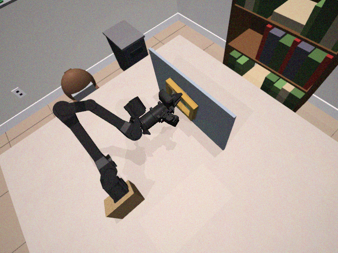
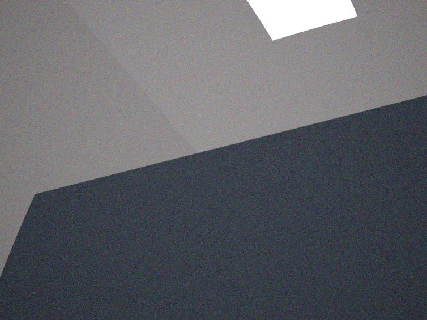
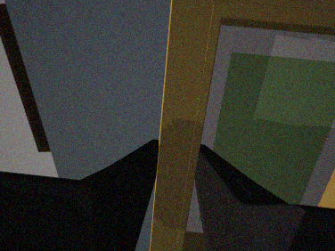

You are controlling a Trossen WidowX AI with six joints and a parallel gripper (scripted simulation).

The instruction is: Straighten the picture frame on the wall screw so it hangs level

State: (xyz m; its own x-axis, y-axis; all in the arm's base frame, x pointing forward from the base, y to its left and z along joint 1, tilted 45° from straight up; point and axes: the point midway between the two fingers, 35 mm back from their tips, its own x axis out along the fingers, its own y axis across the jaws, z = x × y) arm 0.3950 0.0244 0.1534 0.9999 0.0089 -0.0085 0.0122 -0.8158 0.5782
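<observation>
My gripper tip is now 10 mm short of the picture frame, 10 mm to the right of it and 50 mm above it. Round my gripper tip: blue-grey wall panel (20 mm ahead, 70 mm below).
</observation>
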